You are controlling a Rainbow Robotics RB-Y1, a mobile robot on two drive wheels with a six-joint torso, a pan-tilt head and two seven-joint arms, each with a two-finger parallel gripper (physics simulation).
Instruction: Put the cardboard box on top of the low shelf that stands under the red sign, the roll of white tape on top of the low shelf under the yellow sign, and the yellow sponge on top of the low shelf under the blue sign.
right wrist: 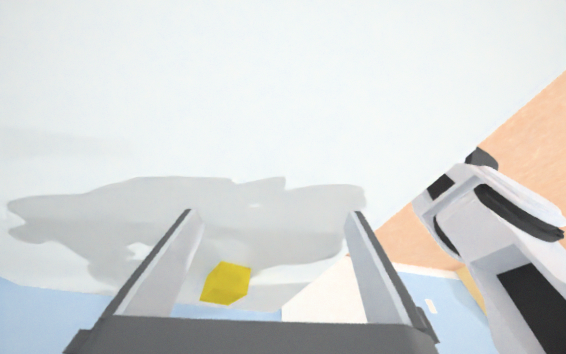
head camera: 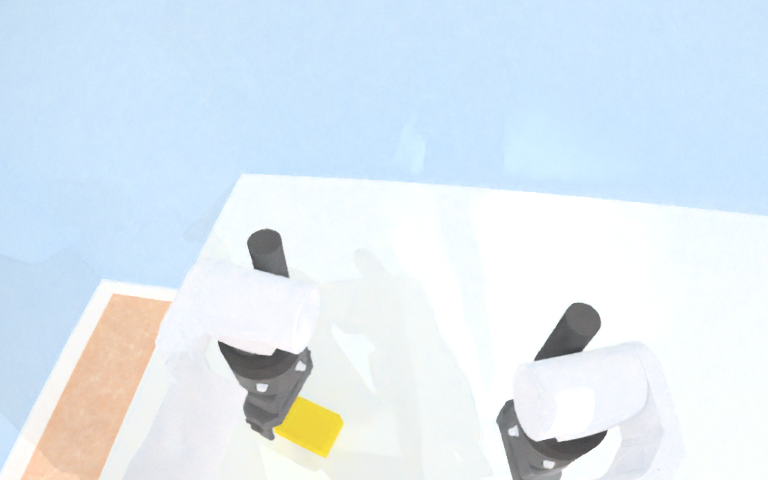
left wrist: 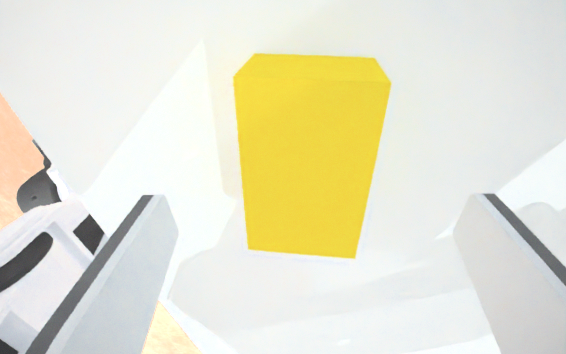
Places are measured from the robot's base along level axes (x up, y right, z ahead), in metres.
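Pixels of known places: left gripper, fingertip midpoint: [head camera: 286, 403] [left wrist: 314, 214]; right gripper, fingertip midpoint: [right wrist: 272, 219] [head camera: 512, 459].
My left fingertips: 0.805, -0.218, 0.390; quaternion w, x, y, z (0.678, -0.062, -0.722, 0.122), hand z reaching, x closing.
Behind a point stands the place of what it marks, as x, y, z.
The yellow sponge [head camera: 312, 427] {0.765, -0.184, 0.371} [left wrist: 308, 160] {0.765, -0.217, 0.386} [right wrist: 226, 283] {0.755, -0.153, 0.377} lies on a white table top [head camera: 351, 226] {0.720, -0.206, 0.805}. My left gripper [head camera: 261, 431] [left wrist: 314, 214] {0.805, -0.218, 0.390} is open above the table beside the sponge. In the left wrist view the sponge shows between and beyond the fingertips, with the fingers apart from it on both sides. My right gripper [right wrist: 272, 219] {0.786, 0.102, 0.349} is open and empty above the table; its fingers are cut off by the lower edge of the head view. The cardboard box, the white tape, the low shelves and the coloured signs cannot be made out in these views.
A light blue wall [head camera: 339, 84] {0.957, -0.235, 0.977} stands behind the table's far edge. An orange-brown floor area [head camera: 96, 384] {0.000, -1.270, 0.560} with a white border lies left of the table. In the right wrist view, part of my own base [right wrist: 480, 220] shows by the table edge, with orange-brown floor beyond.
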